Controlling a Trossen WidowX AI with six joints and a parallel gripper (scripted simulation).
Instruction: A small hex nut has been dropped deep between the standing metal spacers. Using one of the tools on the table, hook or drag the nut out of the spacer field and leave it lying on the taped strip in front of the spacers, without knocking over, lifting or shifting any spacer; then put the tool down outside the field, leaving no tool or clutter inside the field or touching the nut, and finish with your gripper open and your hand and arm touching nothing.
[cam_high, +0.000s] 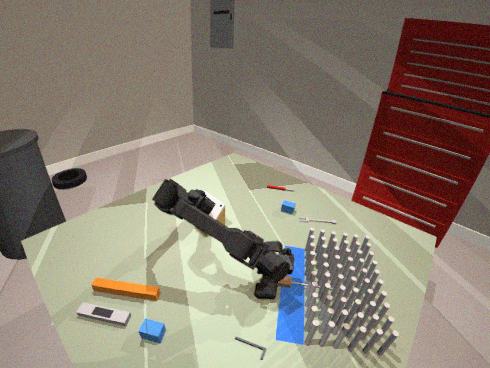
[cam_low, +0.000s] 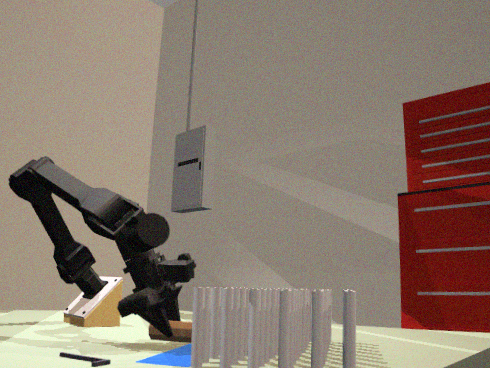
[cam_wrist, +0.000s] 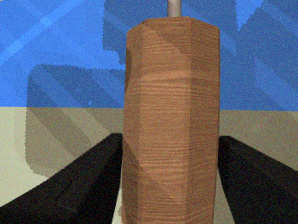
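Now: the blue taped strip 40 mm to the left of my gripper tip, 40 mm ahead of it and 20 mm below it. The rest, counted from my gripper tip: wrench (410 mm to the left, 110 mm behind, 20 mm below); hex nut (170 mm ahead, 130 mm to the left, 20 mm below); hook tool (90 mm ahead, 60 mm to the left).
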